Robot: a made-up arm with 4 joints. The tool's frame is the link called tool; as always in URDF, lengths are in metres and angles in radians. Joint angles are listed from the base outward. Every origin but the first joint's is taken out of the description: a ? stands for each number. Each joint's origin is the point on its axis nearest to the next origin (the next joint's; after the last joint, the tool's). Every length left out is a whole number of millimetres.
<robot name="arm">
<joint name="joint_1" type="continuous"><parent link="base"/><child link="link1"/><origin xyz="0.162 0.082 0.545" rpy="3.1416 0 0"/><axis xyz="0 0 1"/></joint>
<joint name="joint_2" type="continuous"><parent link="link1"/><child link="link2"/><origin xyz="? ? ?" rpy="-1.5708 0 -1.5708"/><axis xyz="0 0 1"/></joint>
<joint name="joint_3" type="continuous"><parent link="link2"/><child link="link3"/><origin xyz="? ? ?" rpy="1.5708 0 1.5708"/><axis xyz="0 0 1"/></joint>
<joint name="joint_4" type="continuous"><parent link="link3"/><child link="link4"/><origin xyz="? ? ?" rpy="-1.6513 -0.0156 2.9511"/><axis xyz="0 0 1"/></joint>
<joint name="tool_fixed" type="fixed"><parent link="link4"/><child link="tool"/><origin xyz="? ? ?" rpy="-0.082 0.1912 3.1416"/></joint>
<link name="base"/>
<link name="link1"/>
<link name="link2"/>
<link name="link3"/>
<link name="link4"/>
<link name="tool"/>
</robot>
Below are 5 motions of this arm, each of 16 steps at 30 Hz.
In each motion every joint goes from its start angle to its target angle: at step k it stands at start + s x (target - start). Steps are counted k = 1, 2, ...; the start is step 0. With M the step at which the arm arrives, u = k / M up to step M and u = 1 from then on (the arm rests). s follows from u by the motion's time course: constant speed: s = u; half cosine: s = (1 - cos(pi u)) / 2; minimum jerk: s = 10 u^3 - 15 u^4 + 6 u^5.
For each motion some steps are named. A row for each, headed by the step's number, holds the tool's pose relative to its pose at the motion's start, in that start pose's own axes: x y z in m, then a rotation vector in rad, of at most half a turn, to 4 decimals.
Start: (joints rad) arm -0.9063 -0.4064 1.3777 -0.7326
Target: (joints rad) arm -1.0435 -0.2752 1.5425 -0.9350
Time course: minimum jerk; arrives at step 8
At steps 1, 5, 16:
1: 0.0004 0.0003 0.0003 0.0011 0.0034 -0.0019
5: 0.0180 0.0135 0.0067 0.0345 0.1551 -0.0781
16: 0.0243 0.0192 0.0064 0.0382 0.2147 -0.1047

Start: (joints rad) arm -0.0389 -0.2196 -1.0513 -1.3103
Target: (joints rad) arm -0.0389 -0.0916 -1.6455 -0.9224
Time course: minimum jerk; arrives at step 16
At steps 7, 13, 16:
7: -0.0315 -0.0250 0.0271 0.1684 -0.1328 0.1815
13: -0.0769 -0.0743 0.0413 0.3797 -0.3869 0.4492
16: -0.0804 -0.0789 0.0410 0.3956 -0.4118 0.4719

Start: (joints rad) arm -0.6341 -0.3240 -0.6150 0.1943
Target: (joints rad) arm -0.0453 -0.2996 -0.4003 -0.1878
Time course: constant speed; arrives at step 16
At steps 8, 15, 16:
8: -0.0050 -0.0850 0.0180 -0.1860 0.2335 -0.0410
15: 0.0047 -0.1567 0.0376 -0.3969 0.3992 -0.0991
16: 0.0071 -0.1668 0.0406 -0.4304 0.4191 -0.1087

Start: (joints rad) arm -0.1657 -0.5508 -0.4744 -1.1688
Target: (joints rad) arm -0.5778 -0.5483 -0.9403 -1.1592
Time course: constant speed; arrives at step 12
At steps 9, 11, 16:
9: -0.0521 0.0261 0.0400 0.5695 -0.0324 -0.0464
11: -0.0633 0.0289 0.0476 0.6941 -0.0470 -0.0675
16: -0.0689 0.0300 0.0511 0.7560 -0.0554 -0.0795

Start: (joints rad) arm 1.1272 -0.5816 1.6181 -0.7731
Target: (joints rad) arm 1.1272 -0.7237 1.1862 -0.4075
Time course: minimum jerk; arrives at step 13
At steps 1, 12, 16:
1: -0.0005 0.0000 0.0001 0.0005 -0.0018 0.0017
12: -0.1086 -0.0125 -0.0179 0.0466 -0.4641 0.4232
16: -0.1090 -0.0126 -0.0182 0.0465 -0.4661 0.4250

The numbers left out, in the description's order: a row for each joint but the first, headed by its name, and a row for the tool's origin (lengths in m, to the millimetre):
joint_2: 0.347 0.015 0
joint_3: -0.126 0.188 0
joint_4: -0.014 -0.049 0
tool: 0.018 -0.172 0

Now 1 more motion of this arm.
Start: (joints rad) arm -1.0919 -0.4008 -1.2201 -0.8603
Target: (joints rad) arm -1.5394 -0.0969 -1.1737 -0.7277
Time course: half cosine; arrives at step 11
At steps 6, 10, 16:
6: -0.0160 0.0309 -0.0250 0.0058 -0.1287 -0.2022
10: -0.0257 0.0559 -0.0407 -0.0053 -0.1941 -0.3602
16: -0.0261 0.0572 -0.0414 -0.0061 -0.1967 -0.3683

